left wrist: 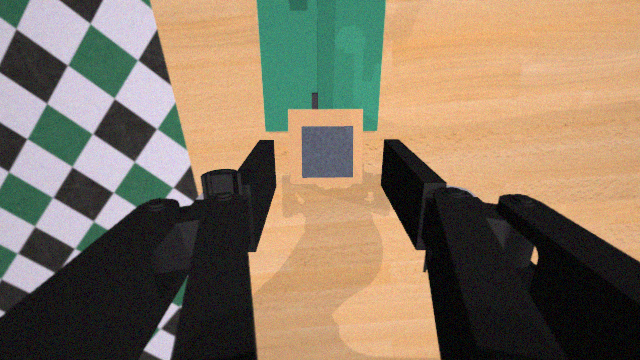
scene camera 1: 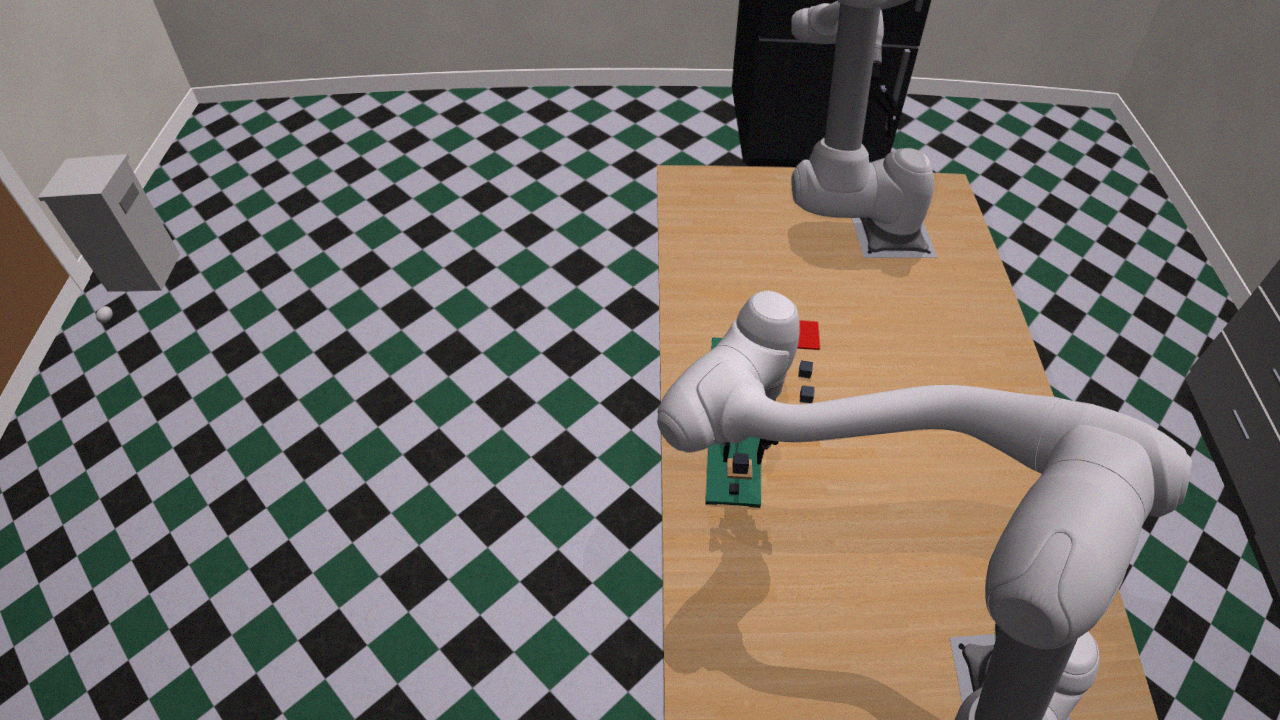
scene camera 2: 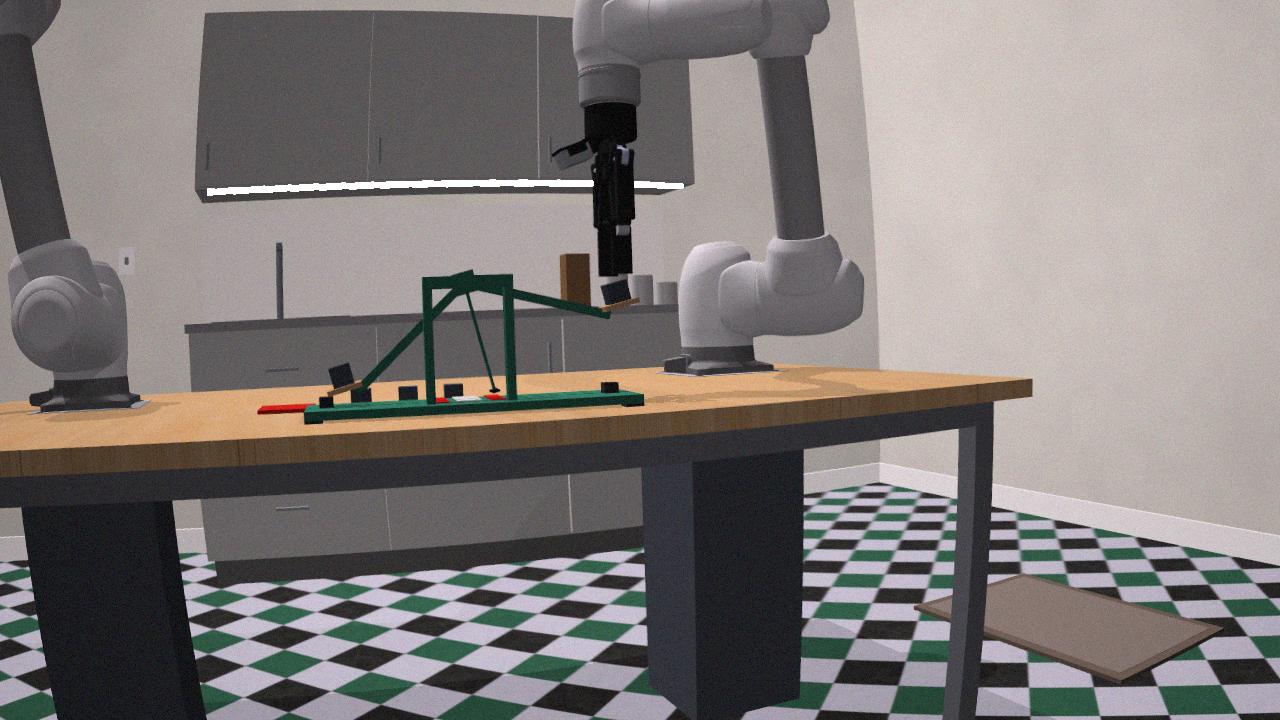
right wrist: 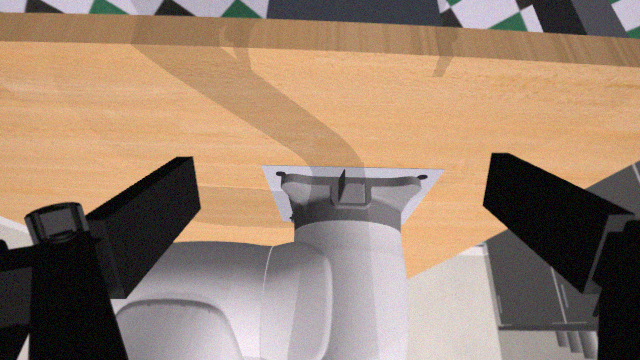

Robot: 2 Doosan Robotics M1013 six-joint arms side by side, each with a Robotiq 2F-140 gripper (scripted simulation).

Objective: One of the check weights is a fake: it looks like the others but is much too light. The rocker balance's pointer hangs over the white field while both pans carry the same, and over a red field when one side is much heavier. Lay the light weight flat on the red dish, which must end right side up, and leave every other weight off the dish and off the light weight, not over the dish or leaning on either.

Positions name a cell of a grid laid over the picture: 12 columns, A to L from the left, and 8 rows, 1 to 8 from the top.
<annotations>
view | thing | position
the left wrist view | left gripper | G4
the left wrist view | green rocker balance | F1
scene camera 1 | right gripper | I2
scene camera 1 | green rocker balance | G6
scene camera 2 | left gripper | F4
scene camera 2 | green rocker balance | F5
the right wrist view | right gripper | G5
</annotations>
